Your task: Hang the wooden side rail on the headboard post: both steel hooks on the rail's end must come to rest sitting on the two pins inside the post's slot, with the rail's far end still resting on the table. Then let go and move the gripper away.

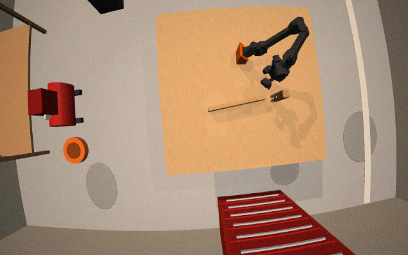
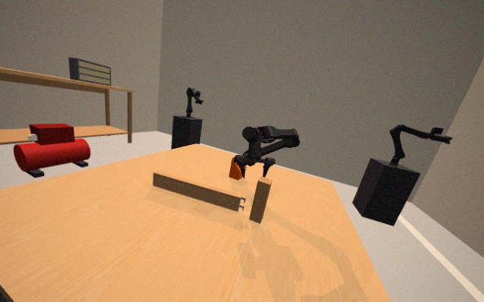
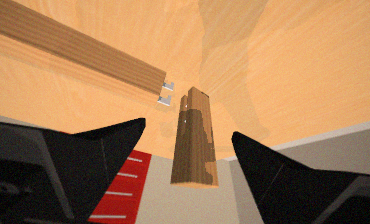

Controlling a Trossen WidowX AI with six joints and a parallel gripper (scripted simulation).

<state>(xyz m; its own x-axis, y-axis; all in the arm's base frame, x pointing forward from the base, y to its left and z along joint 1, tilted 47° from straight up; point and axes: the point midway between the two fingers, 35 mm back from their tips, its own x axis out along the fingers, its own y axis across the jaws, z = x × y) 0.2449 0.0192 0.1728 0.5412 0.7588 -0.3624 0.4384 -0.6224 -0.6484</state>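
Right now the headboard post is 7 cm ahead of my gripper tip, 5 cm to the left of it and 5 cm below it.
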